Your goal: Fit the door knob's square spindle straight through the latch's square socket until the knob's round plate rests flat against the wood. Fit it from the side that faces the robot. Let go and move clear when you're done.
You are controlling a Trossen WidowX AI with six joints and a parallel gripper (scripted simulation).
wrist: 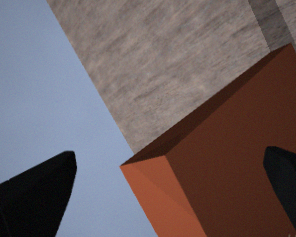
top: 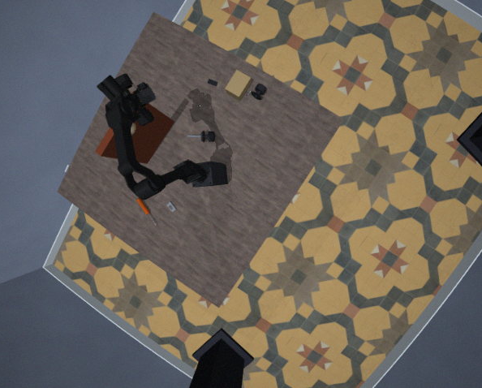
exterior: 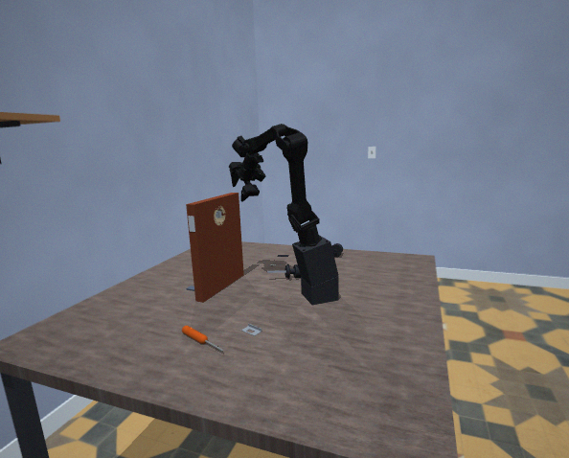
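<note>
The grey latch is 2 cm ahead of my hand, 14 cm to the left of it and 9 cm below it. Also, from my hand: small black piece: 32 cm to the right, 39 cm below; cardboard box: 13 cm behind, 40 cm to the right, 36 cm below; white latch plate: 29 cm to the left, 9 cm below.
</note>
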